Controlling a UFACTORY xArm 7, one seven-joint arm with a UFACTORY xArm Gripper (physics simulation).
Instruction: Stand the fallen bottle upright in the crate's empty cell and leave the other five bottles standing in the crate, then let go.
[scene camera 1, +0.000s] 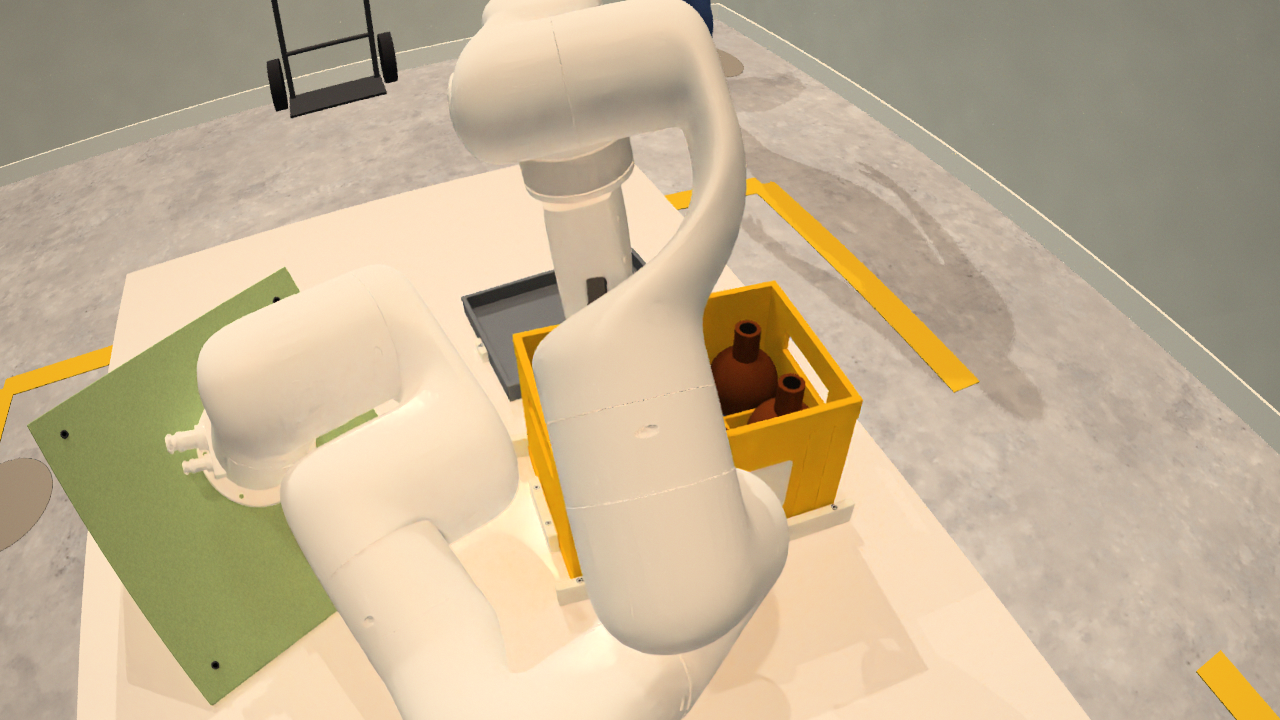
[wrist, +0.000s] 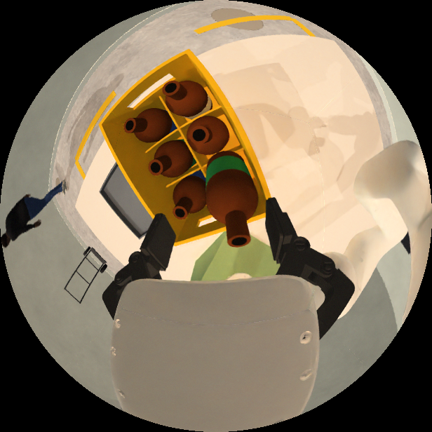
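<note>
The yellow crate (scene camera 1: 827, 456) (wrist: 120, 147) holds brown bottles in a divided grid. The fallen bottle (wrist: 231, 195), with a green band, lies tilted in the crate's near right corner in the wrist view, its neck reaching over the end wall. Five other bottles (wrist: 186, 98) (wrist: 152, 125) (wrist: 172, 159) (wrist: 208, 135) (wrist: 190, 194) stand in cells; two bottles (scene camera 1: 742, 380) (scene camera 1: 791, 394) show in the scene view. My gripper (wrist: 215, 218) is open and empty, above the crate's near end, with the tilted neck showing between its fingers. In the scene view the arm hides the fingers and much of the crate.
A dark grey tray (scene camera 1: 528, 308) (wrist: 122, 200) lies beside the crate. The green mat (scene camera 1: 134, 501) (wrist: 255, 255) is under the robot's base. Pale strips (scene camera 1: 823, 521) edge the crate's foot. A hand truck (scene camera 1: 335, 94) (wrist: 86, 274) and a person (wrist: 22, 215) are on the floor beyond.
</note>
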